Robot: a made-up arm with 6 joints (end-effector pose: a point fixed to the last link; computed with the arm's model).
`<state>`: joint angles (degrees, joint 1 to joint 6).
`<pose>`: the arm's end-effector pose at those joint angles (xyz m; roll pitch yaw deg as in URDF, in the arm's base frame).
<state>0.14 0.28 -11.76 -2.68 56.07 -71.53</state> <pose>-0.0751 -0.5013 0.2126 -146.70 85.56 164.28</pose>
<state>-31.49 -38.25 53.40 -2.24 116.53 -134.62</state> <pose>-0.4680 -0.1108 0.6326 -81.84 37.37 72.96</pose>
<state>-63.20 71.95 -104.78 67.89 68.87 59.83</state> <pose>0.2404 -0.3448 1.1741 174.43 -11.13 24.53</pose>
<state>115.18 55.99 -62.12 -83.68 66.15 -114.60</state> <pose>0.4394 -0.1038 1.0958 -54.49 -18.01 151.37</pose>
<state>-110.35 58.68 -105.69 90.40 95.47 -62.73</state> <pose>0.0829 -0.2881 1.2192 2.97 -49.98 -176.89</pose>
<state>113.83 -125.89 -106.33 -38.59 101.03 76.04</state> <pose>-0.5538 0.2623 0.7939 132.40 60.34 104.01</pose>
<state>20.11 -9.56 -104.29 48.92 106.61 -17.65</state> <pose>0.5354 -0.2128 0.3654 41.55 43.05 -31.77</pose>
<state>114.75 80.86 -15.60 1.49 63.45 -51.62</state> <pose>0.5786 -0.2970 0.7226 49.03 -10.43 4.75</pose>
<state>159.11 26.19 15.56 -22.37 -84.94 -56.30</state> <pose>0.2603 0.3975 0.8472 -120.80 -23.91 110.89</pose>
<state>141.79 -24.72 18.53 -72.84 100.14 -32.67</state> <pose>0.0633 0.4839 0.4841 77.36 -6.41 115.29</pose>
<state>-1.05 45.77 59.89 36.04 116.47 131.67</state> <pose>-0.3722 -0.2058 0.7985 169.47 8.15 -59.77</pose>
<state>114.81 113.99 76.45 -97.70 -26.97 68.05</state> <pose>-0.0200 -0.3785 0.4529 135.79 -33.68 126.75</pose>
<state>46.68 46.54 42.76 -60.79 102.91 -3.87</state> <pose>0.0293 -0.4752 0.4482 24.05 22.36 -68.34</pose>
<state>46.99 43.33 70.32 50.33 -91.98 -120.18</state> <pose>-0.2175 -0.4195 0.5376 116.38 -13.00 -129.08</pose>
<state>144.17 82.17 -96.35 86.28 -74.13 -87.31</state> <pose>0.3022 -0.3536 1.1982 -54.83 -22.35 -10.09</pose>
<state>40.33 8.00 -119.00 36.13 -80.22 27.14</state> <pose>0.5791 -0.1069 0.8325 -153.32 6.02 106.92</pose>
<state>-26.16 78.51 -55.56 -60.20 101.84 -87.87</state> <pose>0.1815 -0.4404 1.1189 5.53 26.59 7.68</pose>
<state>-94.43 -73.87 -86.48 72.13 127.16 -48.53</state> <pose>-0.3280 -0.1776 0.1565 -67.98 57.33 108.84</pose>
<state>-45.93 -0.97 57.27 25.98 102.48 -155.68</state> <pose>-0.4155 -0.0429 0.8740 -48.76 71.05 77.84</pose>
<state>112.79 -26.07 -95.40 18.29 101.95 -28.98</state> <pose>0.1434 0.6032 0.8799 84.45 -21.86 84.57</pose>
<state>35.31 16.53 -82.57 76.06 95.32 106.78</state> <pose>0.5148 -0.2970 0.4906 -115.12 -71.26 9.68</pose>
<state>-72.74 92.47 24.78 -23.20 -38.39 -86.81</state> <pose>-0.1073 0.0926 1.2164 -88.78 -53.91 -171.80</pose>
